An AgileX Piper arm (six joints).
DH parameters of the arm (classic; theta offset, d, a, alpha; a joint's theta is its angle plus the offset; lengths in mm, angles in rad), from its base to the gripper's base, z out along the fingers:
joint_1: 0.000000 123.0 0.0 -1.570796
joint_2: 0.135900 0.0 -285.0 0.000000
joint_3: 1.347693 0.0 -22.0 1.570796
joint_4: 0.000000 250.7 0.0 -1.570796
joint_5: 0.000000 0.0 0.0 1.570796
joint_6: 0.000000 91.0 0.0 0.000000
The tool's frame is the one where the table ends.
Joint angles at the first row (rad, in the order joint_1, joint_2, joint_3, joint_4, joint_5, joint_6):
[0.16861 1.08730 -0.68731 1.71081 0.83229 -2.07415]
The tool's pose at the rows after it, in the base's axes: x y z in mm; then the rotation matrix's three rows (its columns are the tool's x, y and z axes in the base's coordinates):
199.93 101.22 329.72; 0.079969 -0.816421 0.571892; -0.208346 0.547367 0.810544; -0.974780 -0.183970 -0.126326
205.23 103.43 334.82; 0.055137 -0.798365 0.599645; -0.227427 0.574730 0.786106; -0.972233 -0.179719 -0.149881
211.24 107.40 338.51; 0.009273 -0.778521 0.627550; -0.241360 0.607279 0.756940; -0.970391 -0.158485 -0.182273
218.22 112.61 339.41; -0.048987 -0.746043 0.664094; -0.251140 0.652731 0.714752; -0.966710 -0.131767 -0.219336
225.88 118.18 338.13; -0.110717 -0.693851 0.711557; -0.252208 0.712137 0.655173; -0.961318 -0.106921 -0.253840
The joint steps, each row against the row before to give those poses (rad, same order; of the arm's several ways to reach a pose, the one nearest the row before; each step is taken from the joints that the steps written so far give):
[0.01498 0.00321 -0.02826 -0.02439 -0.06085 0.03365]
[0.02502 0.00883 -0.03473 -0.03943 -0.06813 0.05890]
[0.03628 0.01483 -0.03607 -0.05597 -0.08172 0.09090]
[0.04791 0.02048 -0.03048 -0.06295 -0.10594 0.10592]
[0.05579 0.02435 -0.02391 -0.07137 -0.13108 0.12061]

